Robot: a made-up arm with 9 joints. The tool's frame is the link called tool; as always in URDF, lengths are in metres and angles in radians. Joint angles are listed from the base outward.
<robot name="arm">
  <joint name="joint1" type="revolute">
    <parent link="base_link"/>
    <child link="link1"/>
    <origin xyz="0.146 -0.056 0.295" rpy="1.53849 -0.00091 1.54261"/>
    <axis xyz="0 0 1"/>
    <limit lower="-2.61" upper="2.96"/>
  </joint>
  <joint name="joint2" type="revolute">
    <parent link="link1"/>
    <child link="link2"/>
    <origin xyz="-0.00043 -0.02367 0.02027" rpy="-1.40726 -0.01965 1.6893"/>
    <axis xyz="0 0 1"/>
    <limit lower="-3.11" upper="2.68"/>
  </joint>
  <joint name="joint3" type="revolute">
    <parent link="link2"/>
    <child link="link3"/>
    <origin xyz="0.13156 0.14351 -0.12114" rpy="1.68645 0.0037 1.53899"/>
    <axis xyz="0 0 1"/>
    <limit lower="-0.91" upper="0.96"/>
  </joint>
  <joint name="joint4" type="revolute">
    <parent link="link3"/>
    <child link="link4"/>
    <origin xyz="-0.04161 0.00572 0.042"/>
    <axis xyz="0 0 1"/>
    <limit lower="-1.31" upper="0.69"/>
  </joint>
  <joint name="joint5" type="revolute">
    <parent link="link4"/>
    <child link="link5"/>
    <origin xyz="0.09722 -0.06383 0.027" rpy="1.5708 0 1.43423"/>
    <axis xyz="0 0 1"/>
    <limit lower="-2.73" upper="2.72"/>
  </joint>
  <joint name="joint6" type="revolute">
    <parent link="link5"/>
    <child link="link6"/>
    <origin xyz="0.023 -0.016 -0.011" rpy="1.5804 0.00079 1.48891"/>
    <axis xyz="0 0 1"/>
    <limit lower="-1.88" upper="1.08"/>
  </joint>
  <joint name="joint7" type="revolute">
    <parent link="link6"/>
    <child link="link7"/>
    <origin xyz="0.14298 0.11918 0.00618" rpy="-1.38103 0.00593 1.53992"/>
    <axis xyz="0 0 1"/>
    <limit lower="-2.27" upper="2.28"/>
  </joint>
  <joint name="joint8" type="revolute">
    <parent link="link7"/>
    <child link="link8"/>
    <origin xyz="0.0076 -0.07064 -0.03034" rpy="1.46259 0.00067 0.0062"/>
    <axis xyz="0 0 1"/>
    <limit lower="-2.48" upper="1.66"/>
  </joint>
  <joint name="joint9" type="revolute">
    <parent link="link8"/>
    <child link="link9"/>
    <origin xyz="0.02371 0.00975 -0.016" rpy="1.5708 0 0.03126"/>
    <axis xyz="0 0 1"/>
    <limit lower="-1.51" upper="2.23"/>
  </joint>
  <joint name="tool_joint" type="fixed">
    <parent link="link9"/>
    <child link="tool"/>
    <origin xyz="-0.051 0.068 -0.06" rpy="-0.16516 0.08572 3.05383"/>
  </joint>
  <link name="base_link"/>
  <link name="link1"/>
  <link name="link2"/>
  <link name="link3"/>
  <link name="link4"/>
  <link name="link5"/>
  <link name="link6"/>
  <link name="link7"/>
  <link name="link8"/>
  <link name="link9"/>
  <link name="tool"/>
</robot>
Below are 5 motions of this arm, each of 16 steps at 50 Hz.
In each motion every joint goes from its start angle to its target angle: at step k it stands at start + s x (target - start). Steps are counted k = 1, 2, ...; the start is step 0. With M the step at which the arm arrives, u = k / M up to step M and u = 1 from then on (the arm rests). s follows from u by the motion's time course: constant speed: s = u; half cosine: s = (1 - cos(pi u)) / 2; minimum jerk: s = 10 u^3 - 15 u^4 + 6 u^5.
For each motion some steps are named. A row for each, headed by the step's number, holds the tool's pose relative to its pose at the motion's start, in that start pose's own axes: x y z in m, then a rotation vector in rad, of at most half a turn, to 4 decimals.
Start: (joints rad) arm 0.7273 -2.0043 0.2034 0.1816 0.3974 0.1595 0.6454 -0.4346 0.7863
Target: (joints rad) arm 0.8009 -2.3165 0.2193 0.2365 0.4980 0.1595 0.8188 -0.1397 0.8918
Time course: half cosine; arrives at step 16
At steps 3, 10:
3: 0.0056 -0.0078 0.0094 -0.0203 -0.0038 0.0110
10: 0.0556 -0.0583 0.0744 -0.1712 -0.0349 0.1014

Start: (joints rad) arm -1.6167 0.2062 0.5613 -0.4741 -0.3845 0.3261 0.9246 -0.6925 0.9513
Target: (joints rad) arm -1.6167 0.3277 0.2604 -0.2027 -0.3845 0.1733 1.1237 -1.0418 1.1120
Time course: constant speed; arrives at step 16
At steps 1, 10, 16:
1: -0.0011 0.0009 -0.0020 0.0208 0.0087 0.0039
10: -0.0104 0.0104 -0.0172 0.2160 0.0693 0.0427
16: -0.0155 0.0176 -0.0245 0.3529 0.0918 0.0719

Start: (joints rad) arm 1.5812 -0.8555 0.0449 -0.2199 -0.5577 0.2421 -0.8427 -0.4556 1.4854
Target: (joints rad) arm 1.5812 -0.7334 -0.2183 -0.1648 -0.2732 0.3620 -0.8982 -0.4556 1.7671
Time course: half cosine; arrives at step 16
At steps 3, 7, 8, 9, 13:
3: 0.0059 0.0016 -0.0036 -0.0075 0.0282 0.0085
7: 0.0273 0.0064 -0.0186 -0.0260 0.1335 0.0399
8: 0.0337 0.0075 -0.0236 -0.0285 0.1652 0.0493
9: 0.0399 0.0085 -0.0288 -0.0295 0.1965 0.0584
13: 0.0591 0.0104 -0.0468 -0.0229 0.2954 0.0869

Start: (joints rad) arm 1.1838 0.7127 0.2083 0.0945 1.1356 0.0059 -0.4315 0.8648 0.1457
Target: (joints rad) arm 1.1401 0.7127 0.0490 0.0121 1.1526 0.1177 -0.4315 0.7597 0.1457
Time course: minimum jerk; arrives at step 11
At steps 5, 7, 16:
5: 0.0080 0.0052 0.0005 -0.0239 0.0892 -0.0110
7: 0.0145 0.0094 0.0006 -0.0429 0.1599 -0.0194
16: 0.0196 0.0127 0.0005 -0.0579 0.2155 -0.0257

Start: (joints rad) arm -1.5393 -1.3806 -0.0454 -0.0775 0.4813 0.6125 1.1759 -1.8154 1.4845
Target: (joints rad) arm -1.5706 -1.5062 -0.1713 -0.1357 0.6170 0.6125 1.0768 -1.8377 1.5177
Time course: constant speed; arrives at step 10
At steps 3, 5, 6, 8, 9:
3: 0.0221 0.0120 0.0008 -0.0233 0.0307 -0.0753
5: 0.0372 0.0192 0.0013 -0.0373 0.0526 -0.1264
6: 0.0450 0.0226 0.0016 -0.0438 0.0639 -0.1523
8: 0.0606 0.0289 0.0021 -0.0558 0.0873 -0.2046
9: 0.0686 0.0318 0.0024 -0.0614 0.0994 -0.2310

